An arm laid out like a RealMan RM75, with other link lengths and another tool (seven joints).
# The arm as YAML. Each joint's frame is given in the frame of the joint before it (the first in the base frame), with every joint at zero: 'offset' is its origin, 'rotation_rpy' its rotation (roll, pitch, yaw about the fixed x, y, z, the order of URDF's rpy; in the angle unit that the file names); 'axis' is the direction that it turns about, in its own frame. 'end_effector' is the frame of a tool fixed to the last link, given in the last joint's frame.
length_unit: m
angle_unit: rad
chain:
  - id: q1
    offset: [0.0, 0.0, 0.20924]
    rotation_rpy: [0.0, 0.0, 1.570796]
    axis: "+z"
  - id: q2
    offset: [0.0, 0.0, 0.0]
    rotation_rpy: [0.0, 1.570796, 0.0]
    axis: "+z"
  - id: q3
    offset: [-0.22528, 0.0, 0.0]
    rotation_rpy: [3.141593, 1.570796, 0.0]
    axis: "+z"
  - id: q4
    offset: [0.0, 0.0, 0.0]
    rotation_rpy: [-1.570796, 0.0, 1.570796]
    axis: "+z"
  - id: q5
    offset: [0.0, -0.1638, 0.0]
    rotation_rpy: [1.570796, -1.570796, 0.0]
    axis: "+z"
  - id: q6
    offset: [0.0, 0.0, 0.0]
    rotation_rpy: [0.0, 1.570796, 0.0]
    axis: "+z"
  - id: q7
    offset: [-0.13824, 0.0, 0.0]
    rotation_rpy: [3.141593, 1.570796, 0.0]
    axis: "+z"
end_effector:
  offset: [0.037, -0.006, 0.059]
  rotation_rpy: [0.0, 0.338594, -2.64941]
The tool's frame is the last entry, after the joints.
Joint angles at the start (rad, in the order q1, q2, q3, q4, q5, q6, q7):
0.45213 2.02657 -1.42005 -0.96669 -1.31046 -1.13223 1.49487
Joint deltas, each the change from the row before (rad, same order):
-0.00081 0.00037 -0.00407 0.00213 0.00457 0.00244 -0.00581
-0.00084 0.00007 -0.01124 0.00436 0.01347 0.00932 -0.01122
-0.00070 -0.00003 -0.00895 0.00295 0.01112 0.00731 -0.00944
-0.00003 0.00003 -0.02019 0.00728 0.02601 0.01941 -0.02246
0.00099 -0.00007 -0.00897 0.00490 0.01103 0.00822 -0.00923
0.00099 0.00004 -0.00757 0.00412 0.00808 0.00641 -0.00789
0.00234 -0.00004 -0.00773 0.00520 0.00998 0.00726 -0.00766
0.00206 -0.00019 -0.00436 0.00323 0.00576 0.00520 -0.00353
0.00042 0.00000 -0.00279 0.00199 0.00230 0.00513 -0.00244
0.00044 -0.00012 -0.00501 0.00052 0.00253 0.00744 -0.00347
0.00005 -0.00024 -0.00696 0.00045 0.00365 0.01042 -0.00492
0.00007 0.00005 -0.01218 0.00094 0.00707 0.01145 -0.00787
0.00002 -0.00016 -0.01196 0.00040 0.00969 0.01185 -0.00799
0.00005 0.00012 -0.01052 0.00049 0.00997 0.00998 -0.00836
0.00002 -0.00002 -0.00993 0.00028 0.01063 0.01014 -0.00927
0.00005 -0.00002 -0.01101 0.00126 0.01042 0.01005 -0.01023
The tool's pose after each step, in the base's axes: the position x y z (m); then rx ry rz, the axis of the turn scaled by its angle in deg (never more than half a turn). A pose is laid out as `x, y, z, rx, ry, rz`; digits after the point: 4 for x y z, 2 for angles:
0.1095, 0.3641, -0.0453, 60.77, -122.70, -37.84
0.1094, 0.3642, -0.0463, 60.84, -122.56, -38.12
0.1091, 0.3642, -0.0470, 60.96, -122.43, -38.36
0.1084, 0.3650, -0.0484, 61.26, -122.16, -39.07
0.1083, 0.3653, -0.0494, 61.31, -122.11, -39.30
0.1082, 0.3655, -0.0503, 61.41, -122.10, -39.41
0.1079, 0.3660, -0.0512, 61.44, -122.05, -39.59
0.1077, 0.3665, -0.0517, 61.41, -122.06, -39.73
0.1082, 0.3670, -0.0520, 61.39, -122.21, -39.90
0.1084, 0.3675, -0.0525, 61.53, -122.37, -40.06
0.1089, 0.3681, -0.0532, 61.73, -122.61, -40.31
0.1088, 0.3682, -0.0548, 62.02, -122.77, -40.37
0.1085, 0.3684, -0.0559, 62.24, -122.83, -40.57
0.1079, 0.3686, -0.0568, 62.45, -122.81, -40.78
0.1074, 0.3689, -0.0574, 62.71, -122.75, -41.07
0.1070, 0.3690, -0.0584, 62.99, -122.76, -41.27

